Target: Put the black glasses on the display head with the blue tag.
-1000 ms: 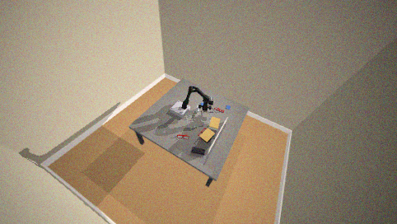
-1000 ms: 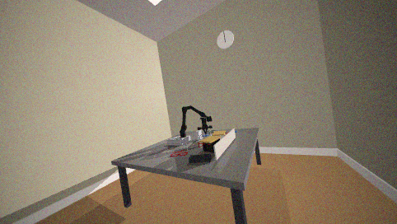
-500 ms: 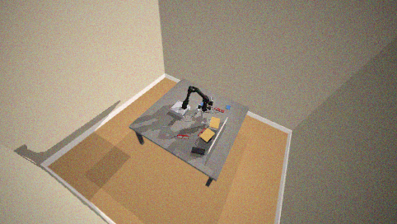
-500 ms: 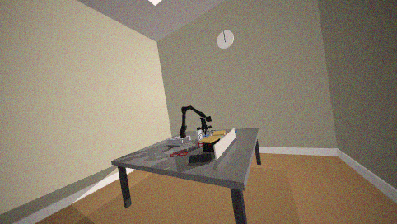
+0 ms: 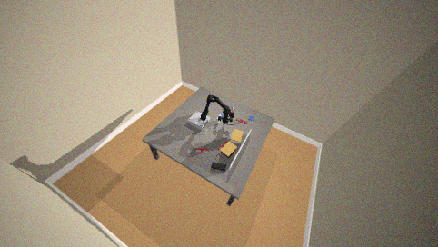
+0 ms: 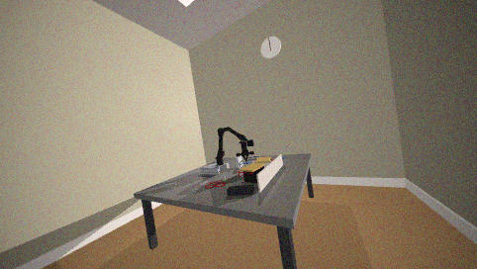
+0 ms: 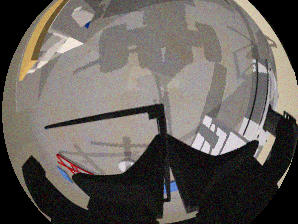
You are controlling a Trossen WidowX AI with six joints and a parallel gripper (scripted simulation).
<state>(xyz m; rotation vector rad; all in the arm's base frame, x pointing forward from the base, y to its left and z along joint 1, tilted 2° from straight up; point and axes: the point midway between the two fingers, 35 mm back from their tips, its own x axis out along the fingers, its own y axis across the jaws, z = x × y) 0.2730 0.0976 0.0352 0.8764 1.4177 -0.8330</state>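
Now: the white shape 100 mm behind my gripper tip and 10 mm to the left of it. The rest, counted from my gripper tip: dark box 250 mm ahead, 560 mm to the right, 40 mm below; then white upright divider 360 mm ahead, 230 mm to the right.
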